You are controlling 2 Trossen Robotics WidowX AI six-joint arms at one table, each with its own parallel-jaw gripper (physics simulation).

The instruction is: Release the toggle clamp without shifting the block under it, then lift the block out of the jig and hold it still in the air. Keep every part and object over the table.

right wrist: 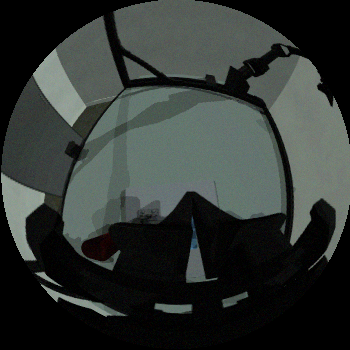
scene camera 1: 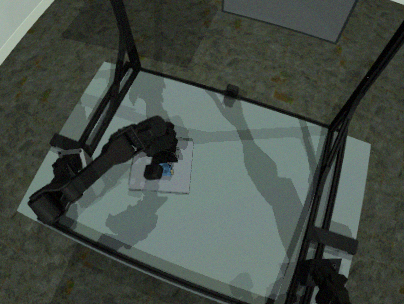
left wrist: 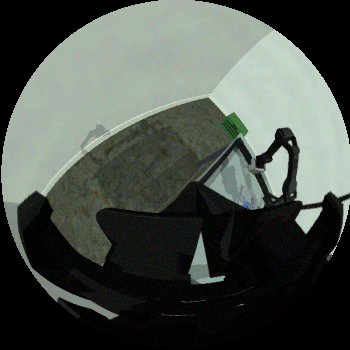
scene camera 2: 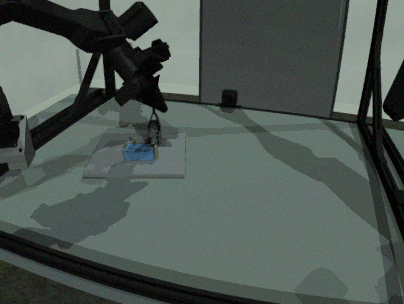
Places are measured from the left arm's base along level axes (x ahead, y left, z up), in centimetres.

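Where they show: left gripper, fingertip midpoint: (left wrist: 193, 185) (scene camera 2: 388, 114); right gripper, fingertip midpoint: (right wrist: 189, 194) (scene camera 1: 176, 161) (scene camera 2: 166, 111); left arm's base at its link origin: (right wrist: 239, 74) (scene camera 1: 323, 272); right arm's base at its link origin: (scene camera 1: 72, 162) (left wrist: 259, 163) (scene camera 2: 5, 135).
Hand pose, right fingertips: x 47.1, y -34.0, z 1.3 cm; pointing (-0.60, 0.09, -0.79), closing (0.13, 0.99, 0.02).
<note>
Things, the pixels of their top centre, and the offset from my right fingertips. "pt": a spot on its surface instead. Level surfaces: height alone.
- blue block at its top centre: (right wrist: 184, 233) (scene camera 2: 140, 147) (scene camera 1: 162, 167) (left wrist: 247, 206) dx +6.3, dy -0.8, dz -9.0 cm
- pale jig plate at its top centre: (right wrist: 173, 235) (scene camera 2: 138, 151) (scene camera 1: 161, 164) (left wrist: 246, 207) dx +7.0, dy -2.9, dz -11.1 cm
- grey metal toggle clamp at its top centre: (right wrist: 110, 259) (scene camera 2: 150, 78) dx +3.4, dy -4.9, dz +6.0 cm
- pale table at its surface level: dz -11.9 cm
- small black box at a spot on its surface: (scene camera 2: 229, 98) (scene camera 1: 231, 93) pt dx -18.1, dy -33.6, dz -8.7 cm
The blue block (scene camera 1: 166, 169) (scene camera 2: 140, 152) (left wrist: 246, 204) sits low on the pale jig plate (scene camera 1: 185, 181) (scene camera 2: 170, 169), beside small tan posts. The grey metal toggle clamp (scene camera 2: 154, 134) (right wrist: 148, 215) stands just behind the block's right end in scene camera 2. Its red handle (right wrist: 100, 247) shows left of the fingers in the right wrist view and is hidden in scene camera 2. My right gripper (scene camera 2: 165, 110) (right wrist: 189, 194) is shut and empty, above the clamp. A blue strip shows through its finger gap. My left gripper (left wrist: 193, 185) is shut and empty, away from the jig.
Black frame rails edge the pale table (scene camera 1: 225, 200) (scene camera 2: 250, 200), with uprights at its sides. A small black box (scene camera 1: 231, 93) (scene camera 2: 229, 98) stands at the far rail. The left arm's base (scene camera 1: 325, 272) is at the lower right in scene camera 1.
</note>
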